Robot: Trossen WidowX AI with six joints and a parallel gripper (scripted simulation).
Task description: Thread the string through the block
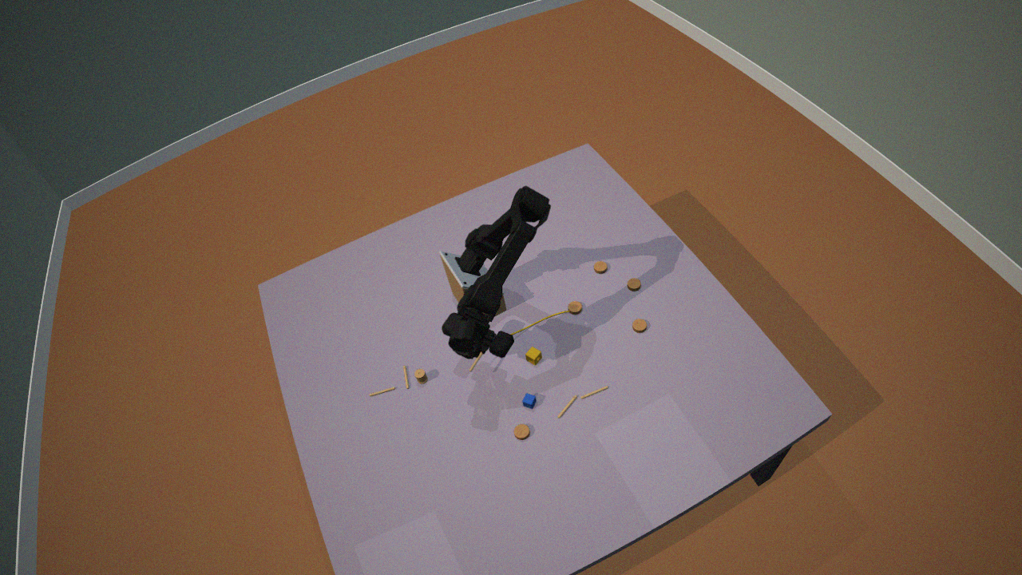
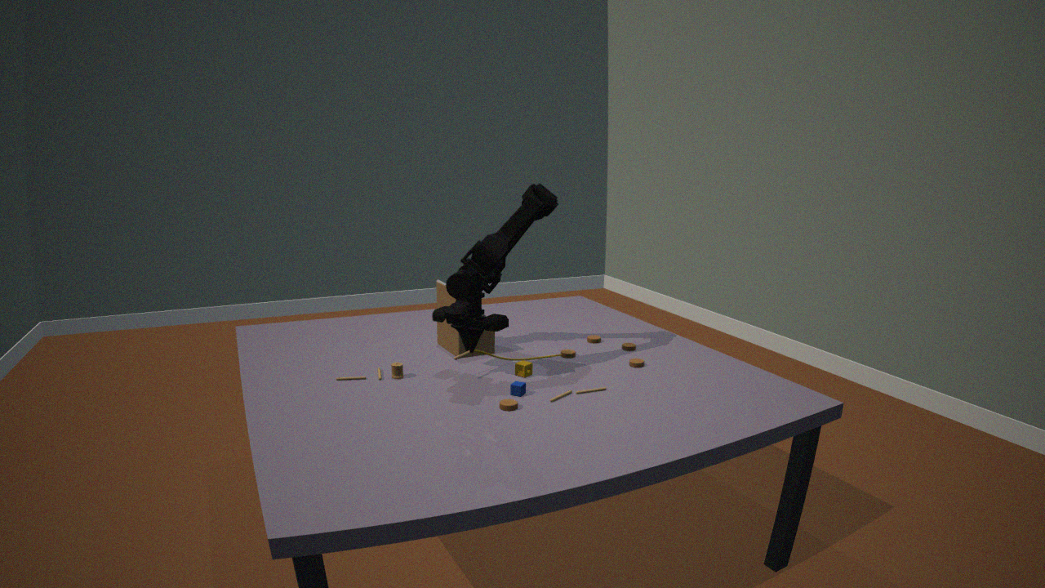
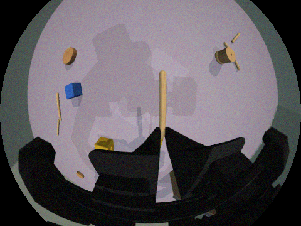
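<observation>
My gripper tip is 120 mm to the right of the yellow block, 50 mm short of it and 40 mm above it. Also, from my gripper tip: small wooden block (180 mm to the right, 40 mm below, 40 mm behind); blue cube (170 mm ahead, 50 mm to the left, 40 mm below); thin wooden stick (10 mm to the right, 10 mm ahead).
</observation>
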